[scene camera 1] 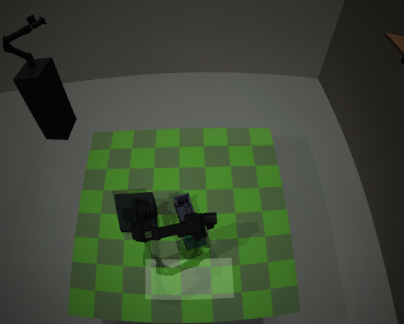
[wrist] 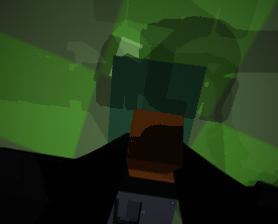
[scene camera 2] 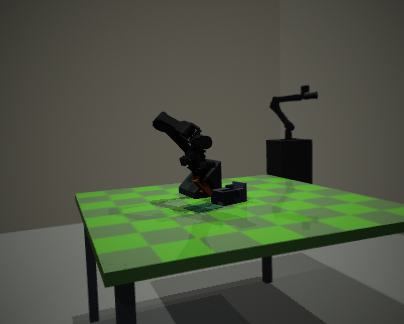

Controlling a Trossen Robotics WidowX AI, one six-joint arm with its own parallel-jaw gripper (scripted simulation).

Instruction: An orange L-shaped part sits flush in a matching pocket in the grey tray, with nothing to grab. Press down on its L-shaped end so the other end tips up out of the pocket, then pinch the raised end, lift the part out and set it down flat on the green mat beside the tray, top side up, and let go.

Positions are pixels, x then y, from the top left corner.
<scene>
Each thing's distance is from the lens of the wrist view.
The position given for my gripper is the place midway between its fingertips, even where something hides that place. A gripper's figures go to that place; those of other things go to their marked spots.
my gripper (wrist: 152, 142): 12 cm
green mat (wrist: 173, 88): 22 cm
</scene>
